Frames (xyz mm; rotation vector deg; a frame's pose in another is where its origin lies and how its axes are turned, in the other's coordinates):
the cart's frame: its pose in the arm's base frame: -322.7 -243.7 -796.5 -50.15 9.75 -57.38
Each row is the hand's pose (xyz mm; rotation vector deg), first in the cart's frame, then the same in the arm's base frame.
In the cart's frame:
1: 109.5 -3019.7 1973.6 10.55 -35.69 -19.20
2: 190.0 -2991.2 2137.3 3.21 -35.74 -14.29
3: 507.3 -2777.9 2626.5 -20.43 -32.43 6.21
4: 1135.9 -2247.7 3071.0 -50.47 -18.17 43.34
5: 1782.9 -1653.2 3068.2 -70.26 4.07 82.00
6: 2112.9 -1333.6 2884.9 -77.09 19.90 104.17
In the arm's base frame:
1: -1277.8 54.0 2671.2 -58.66 -34.65 -56.49
2: -1132.2 89.2 2779.2 -65.01 -28.87 -52.20
3: -569.4 164.5 3030.4 -81.76 -5.13 -34.22
4: 354.5 44.6 3106.3 -90.96 36.99 -1.37
5: 1107.7 -326.0 2846.7 -80.44 77.09 32.53
6: 1411.8 -613.4 2582.9 -66.57 97.50 51.54

